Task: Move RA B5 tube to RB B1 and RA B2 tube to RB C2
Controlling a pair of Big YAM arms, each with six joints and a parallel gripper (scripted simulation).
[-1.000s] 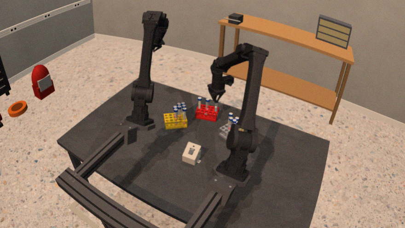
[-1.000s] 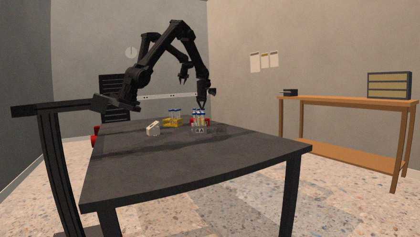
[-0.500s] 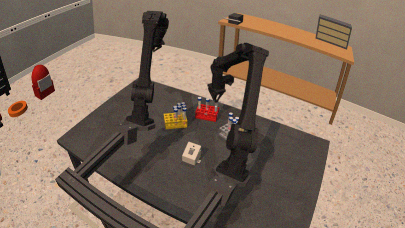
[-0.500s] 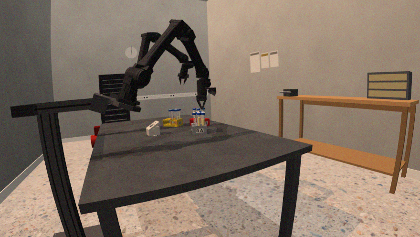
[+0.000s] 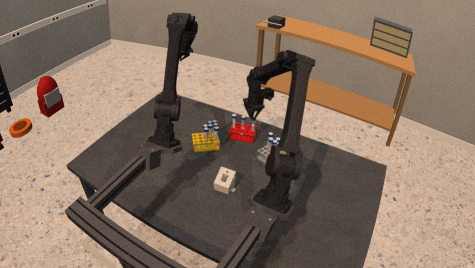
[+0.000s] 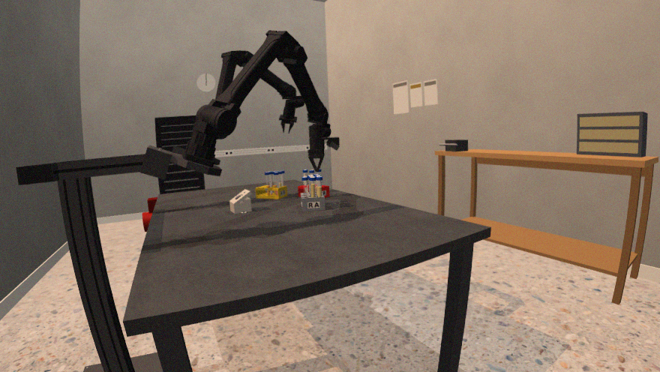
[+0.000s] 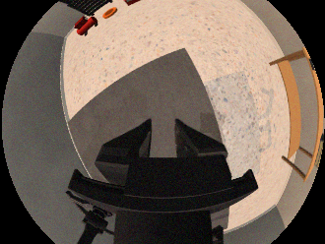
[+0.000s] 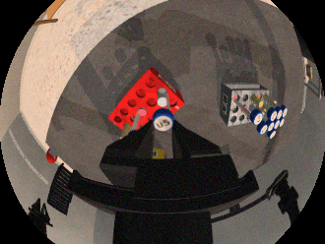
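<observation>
Now: the red rack 10 cm below my right hand, 4 cm to the left of it and 1 cm behind it.
</observation>
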